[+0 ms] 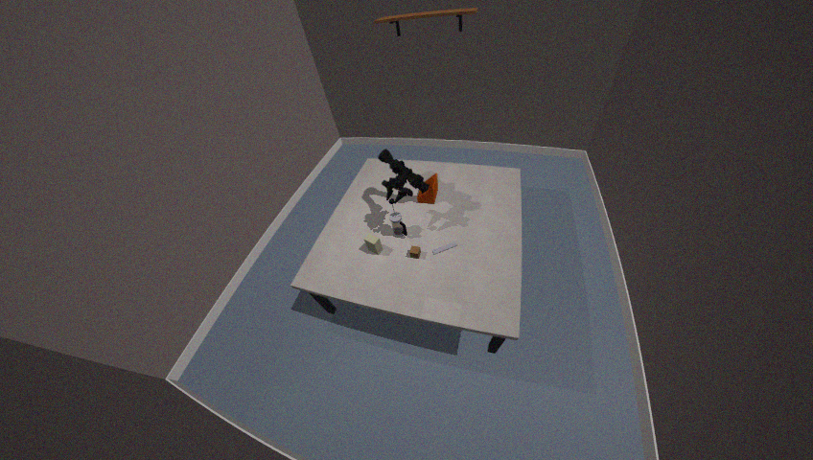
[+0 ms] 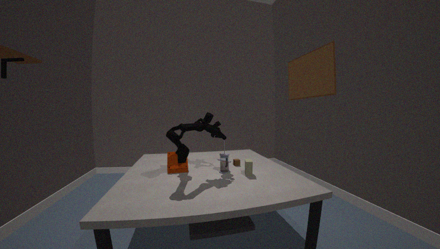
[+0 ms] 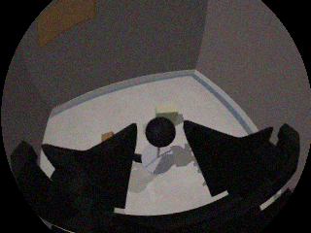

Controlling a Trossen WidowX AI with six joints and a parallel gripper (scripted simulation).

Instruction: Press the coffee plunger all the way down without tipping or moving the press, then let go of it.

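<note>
My gripper tip is now 14 cm above the coffee press and 2 cm to the right of it. The rest, counted from my gripper tip: flat white strip: 31 cm to the left, 27 cm below, 8 cm ahead.
</note>
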